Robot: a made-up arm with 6 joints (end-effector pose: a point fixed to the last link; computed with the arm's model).
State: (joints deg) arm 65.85 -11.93 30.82 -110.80 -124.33 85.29
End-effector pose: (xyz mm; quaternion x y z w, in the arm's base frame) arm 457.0 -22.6 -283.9 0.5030 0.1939 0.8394 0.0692
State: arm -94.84 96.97 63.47 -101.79 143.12 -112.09
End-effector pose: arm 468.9 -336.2 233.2 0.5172 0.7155 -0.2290 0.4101
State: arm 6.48 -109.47 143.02 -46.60 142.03 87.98
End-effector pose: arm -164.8 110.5 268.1 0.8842 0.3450 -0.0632 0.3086
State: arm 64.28 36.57 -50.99 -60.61 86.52 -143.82
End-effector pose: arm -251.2 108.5 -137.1 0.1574 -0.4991 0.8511 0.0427
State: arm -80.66 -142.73 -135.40 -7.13 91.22 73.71
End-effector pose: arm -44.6 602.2 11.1 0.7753 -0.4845 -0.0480 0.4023
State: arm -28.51 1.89 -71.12 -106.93 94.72 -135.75
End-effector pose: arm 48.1 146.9 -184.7 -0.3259 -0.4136 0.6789 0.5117
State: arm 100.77 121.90 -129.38 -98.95 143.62 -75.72
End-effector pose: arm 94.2 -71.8 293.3 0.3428 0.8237 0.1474 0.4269
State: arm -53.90 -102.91 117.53 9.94 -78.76 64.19
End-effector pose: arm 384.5 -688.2 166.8 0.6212 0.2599 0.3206 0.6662
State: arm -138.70 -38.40 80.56 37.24 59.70 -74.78
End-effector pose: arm -136.2 -702.3 46.9 0.5325 0.1593 -0.7892 0.2612
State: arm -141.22 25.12 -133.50 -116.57 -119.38 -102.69
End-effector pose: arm 21.3 108.4 -297.2 0.3366 -0.6172 0.5606 0.4375
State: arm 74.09 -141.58 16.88 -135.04 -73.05 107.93
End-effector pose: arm -297.2 747.9 -800.7 -0.7074 0.4770 -0.5159 0.0766
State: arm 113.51 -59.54 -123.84 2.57 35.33 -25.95
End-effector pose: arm -638.8 -736.3 -191.7 0.7637 -0.1580 0.1512 0.6074
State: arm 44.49 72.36 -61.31 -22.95 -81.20 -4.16
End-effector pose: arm 5.3 -268.0 -50.5 -0.1208 0.6452 -0.7535 0.0367
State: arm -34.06 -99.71 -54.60 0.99 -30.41 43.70
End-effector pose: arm -522.6 736.2 137.8 0.6219 -0.4226 -0.4378 0.4930
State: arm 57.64 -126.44 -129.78 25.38 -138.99 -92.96
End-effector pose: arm -468.1 58.3 234.2 0.8930 0.3432 0.1813 0.2277
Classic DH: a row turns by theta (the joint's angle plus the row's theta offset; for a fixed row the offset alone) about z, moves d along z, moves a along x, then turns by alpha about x. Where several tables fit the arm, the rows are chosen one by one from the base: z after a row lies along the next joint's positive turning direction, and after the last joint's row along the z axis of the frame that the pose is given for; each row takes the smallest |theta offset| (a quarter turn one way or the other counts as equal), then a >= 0, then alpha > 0; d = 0 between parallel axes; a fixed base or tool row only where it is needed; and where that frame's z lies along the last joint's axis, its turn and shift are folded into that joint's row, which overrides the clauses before.
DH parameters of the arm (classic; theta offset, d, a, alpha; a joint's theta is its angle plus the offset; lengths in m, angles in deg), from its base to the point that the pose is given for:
joint 1: 90 0.0117 0.2985 -90
joint 2: 90 -0.1067 0.08 90
joint 3: -90 -0.0745 0.0168 -90
joint 4: 0 -0.3359 -0.0438 90
joint 5: -85.54 0 0.3534 0
joint 6: 85.54 0.1864 -0.3646 90
tool (fixed): 0 0.0635 0 0

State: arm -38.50 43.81 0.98 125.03 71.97 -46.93
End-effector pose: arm 567.9 249.6 530.4 -0.0714 -0.2158 -0.9569 0.1808
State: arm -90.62 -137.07 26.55 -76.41 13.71 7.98
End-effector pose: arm -45.7 -293.7 -755.2 0.1509 -0.8031 0.2000 0.5406
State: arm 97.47 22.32 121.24 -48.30 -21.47 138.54
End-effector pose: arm -323.2 939.2 -510.5 0.5808 -0.6435 0.1628 0.4713
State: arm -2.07 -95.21 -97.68 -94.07 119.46 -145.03
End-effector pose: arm 110.2 556.8 -159.5 -0.0664 -0.8402 -0.0537 0.5356
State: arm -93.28 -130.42 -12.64 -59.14 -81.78 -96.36
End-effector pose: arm 141.9 112.2 -129.2 0.2151 0.3834 0.1738 0.8812
